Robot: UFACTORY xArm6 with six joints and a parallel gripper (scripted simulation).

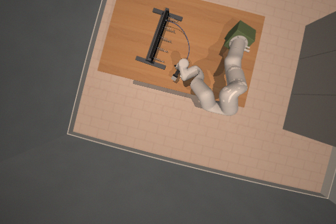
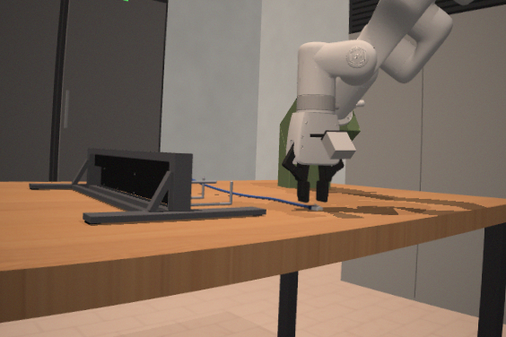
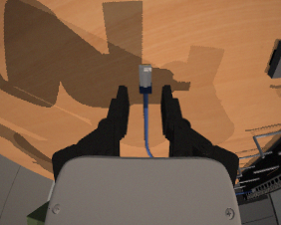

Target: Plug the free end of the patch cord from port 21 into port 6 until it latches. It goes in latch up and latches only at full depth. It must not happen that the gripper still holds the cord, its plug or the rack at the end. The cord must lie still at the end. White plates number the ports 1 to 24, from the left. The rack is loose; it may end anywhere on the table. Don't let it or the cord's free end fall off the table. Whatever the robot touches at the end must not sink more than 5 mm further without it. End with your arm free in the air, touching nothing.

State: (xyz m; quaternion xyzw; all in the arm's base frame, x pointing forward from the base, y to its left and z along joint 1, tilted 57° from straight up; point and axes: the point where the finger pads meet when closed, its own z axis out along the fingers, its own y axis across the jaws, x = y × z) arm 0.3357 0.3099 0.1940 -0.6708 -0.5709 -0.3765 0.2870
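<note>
Now: hand 2 cm to the right of the plug and 3 cm above it.
</note>
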